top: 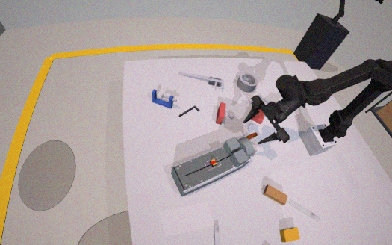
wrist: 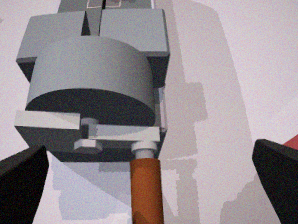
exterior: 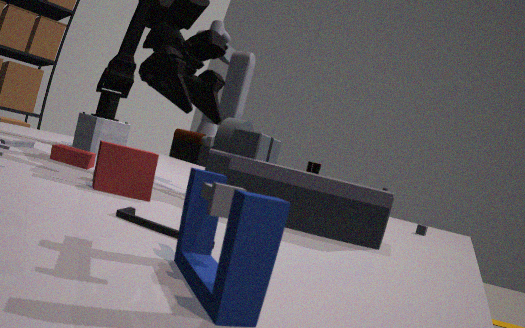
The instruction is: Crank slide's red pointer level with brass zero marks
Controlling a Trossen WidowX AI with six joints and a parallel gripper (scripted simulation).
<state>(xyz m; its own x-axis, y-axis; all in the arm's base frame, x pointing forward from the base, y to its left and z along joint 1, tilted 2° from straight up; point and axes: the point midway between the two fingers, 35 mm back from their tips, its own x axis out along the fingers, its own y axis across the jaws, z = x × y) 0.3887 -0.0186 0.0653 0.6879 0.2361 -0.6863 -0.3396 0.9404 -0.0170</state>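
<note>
My gripper tip is 2 cm past the crank handle and 3 cm above it. Also, from my gripper tip: tan block: 9 cm behind, 21 cm to the left, 10 cm below; red pointer: 14 cm ahead, 9 cm to the left, 3 cm below; black hex key: 17 cm ahead, 19 cm to the right, 11 cm below.
</note>
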